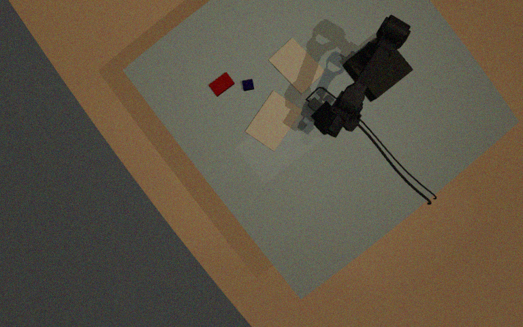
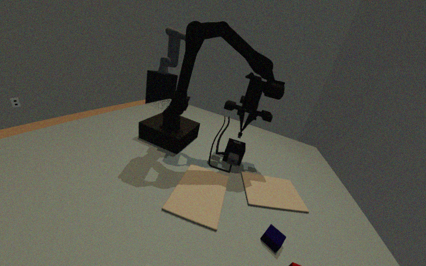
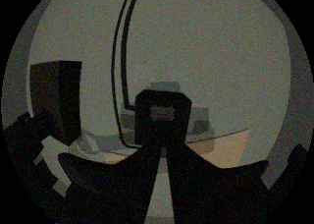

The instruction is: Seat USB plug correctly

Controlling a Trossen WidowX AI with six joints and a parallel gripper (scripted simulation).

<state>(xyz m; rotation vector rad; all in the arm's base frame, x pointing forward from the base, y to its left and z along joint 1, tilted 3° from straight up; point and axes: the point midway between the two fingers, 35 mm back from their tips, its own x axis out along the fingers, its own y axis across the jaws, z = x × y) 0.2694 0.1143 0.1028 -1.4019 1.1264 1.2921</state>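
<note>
My gripper tip is now 2 cm above the USB plug. From my gripper tip the other things lie so: blue block 20 cm ahead, 30 cm to the right, 12 cm below; red block 29 cm ahead, 37 cm to the right, 13 cm below.
</note>
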